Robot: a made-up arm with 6 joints.
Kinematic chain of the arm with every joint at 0, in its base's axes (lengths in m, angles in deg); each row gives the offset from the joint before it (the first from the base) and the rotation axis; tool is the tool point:
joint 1: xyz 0 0 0.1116 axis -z
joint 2: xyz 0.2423 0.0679 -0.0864 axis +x
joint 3: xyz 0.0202 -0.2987 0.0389 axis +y
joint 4: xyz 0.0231 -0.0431 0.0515 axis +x
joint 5: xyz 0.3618 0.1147 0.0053 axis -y
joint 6: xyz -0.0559 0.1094 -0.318 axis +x
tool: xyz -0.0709 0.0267 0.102
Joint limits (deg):
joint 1: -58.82..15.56
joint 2: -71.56..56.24
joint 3: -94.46..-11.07
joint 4: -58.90..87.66
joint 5: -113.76..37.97
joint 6: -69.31..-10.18
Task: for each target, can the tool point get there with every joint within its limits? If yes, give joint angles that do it. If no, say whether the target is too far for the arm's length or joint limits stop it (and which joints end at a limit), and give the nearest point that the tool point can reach.
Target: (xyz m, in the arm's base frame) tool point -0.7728 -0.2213 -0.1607
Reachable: no: joint limits stop it (at a limit: joint 1, joint 3, joint 5, joint 6) | nearest point -0.2885 -0.2742 -0.1307 | short by 0.488 m
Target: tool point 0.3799 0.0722 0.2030
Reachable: yes | joints -6.07 6.63 -53.24 19.61 -19.68 -20.98
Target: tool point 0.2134 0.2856 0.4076
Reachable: yes | joints -9.64 -14.89 -87.23 38.16 24.57 -38.79
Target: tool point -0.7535 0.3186 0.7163
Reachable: no: joint limits stop it (at a limit: joint 1, joint 4, joint 5, joint 6) | nearest point -0.4090 0.2998 0.4326 | short by 0.447 m
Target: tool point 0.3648 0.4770 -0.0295
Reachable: yes | joints -48.75 -11.53 -17.58 3.44 7.19 -40.10
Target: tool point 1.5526 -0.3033 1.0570
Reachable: no: too far | nearest point 0.8387 -0.1346 0.5269 | short by 0.905 m
